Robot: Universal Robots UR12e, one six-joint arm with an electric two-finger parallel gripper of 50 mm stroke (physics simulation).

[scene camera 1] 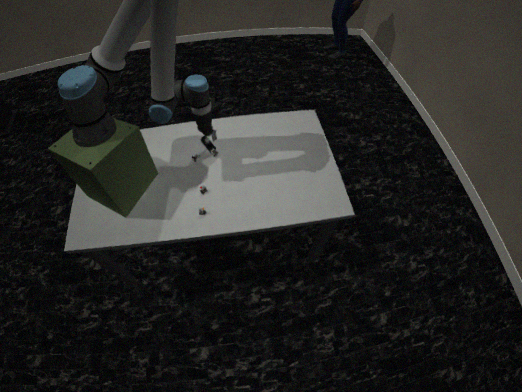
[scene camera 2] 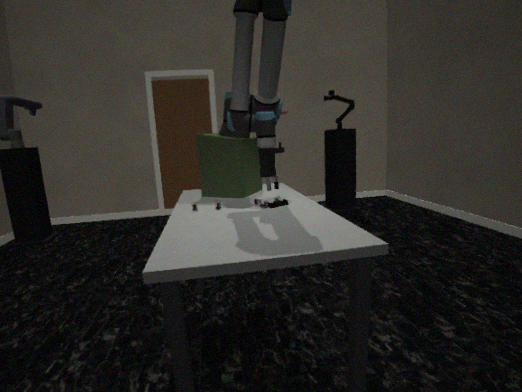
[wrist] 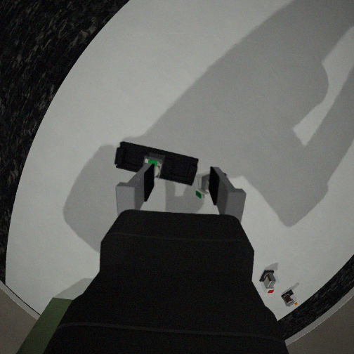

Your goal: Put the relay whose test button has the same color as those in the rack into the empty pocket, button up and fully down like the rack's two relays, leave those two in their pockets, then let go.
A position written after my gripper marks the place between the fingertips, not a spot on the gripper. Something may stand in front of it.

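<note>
There is my gripper (wrist: 181,176), and I see a black rack (wrist: 180,168) too.
</note>
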